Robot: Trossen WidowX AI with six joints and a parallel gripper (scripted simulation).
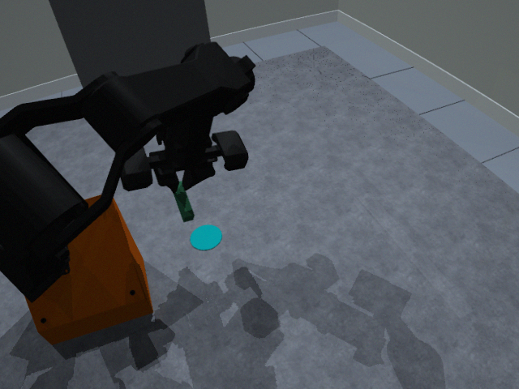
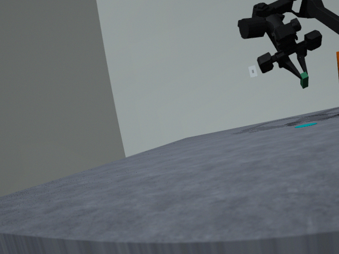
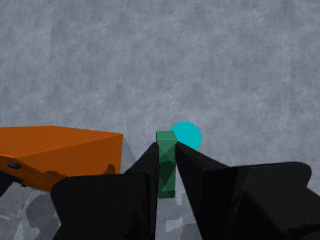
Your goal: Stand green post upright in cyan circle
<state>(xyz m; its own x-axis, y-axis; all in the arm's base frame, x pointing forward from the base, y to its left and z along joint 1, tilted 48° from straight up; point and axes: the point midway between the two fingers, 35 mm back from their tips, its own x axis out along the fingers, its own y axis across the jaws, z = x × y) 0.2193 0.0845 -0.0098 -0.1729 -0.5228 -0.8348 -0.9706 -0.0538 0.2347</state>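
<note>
Right now my gripper tip is 130 mm above the cyan circle and 20 mm short of it. Round my gripper tip: green post (20 mm to the right, 10 mm below).
</note>
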